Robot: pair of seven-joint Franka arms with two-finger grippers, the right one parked.
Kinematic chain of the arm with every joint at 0, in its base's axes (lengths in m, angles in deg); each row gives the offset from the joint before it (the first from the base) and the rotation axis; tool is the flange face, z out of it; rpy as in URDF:
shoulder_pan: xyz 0 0 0.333 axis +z
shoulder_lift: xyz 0 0 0 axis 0.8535 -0.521 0
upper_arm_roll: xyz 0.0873 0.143 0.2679 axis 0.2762 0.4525 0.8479
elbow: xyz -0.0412 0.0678 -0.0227 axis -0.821 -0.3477 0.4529
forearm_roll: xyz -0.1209 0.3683 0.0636 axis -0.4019 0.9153 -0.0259
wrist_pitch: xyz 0 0 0 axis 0.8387 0.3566 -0.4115
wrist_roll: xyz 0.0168 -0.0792 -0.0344 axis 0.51 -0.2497 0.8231
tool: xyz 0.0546 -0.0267 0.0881 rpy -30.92 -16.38 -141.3
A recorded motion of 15 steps. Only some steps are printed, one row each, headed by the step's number.
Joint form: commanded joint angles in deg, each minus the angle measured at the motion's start. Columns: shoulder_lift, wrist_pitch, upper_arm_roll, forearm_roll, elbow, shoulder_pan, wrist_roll.
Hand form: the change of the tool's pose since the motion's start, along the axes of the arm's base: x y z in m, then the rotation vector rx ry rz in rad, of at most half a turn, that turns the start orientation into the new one. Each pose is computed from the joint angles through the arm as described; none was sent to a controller.
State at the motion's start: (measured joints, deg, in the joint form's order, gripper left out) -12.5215 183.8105 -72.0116 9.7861 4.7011 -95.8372 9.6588
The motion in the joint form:
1: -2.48 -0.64 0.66 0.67 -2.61 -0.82 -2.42
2: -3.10 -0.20 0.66 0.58 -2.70 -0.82 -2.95
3: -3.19 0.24 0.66 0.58 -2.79 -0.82 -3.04
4: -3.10 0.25 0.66 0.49 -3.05 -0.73 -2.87
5: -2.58 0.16 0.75 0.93 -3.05 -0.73 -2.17
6: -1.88 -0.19 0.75 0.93 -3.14 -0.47 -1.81
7: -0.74 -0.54 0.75 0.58 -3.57 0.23 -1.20
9: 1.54 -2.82 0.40 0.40 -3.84 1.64 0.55
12: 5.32 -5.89 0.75 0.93 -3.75 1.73 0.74
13: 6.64 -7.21 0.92 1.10 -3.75 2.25 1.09
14: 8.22 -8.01 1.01 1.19 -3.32 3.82 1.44
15: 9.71 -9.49 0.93 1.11 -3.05 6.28 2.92
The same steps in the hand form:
1: 0.0040 -0.0051 -0.0130 0.0171 -0.0017 0.0365
2: 0.0040 -0.0054 -0.0195 0.0164 0.0022 0.0472
3: 0.0048 -0.0061 -0.0193 0.0103 -0.0023 0.0494
4: 0.0068 -0.0061 -0.0161 0.0049 -0.0056 0.0496
5: 0.0082 -0.0056 -0.0098 0.0046 -0.0180 0.0344
6: 0.0113 -0.0035 -0.0006 0.0004 -0.0249 0.0327
7: 0.0198 0.0014 0.0169 -0.0160 -0.0379 0.0385
9: 0.0298 0.0134 0.0453 -0.0187 -0.0437 0.0290
12: 0.0296 0.0210 0.0874 -0.0075 -0.0697 0.0261
13: 0.0335 0.0292 0.1019 -0.0001 -0.0766 0.0299
14: 0.0449 0.0468 0.1169 0.0025 -0.0863 0.0509
15: 0.0611 0.0727 0.1312 0.0101 -0.0859 0.0668

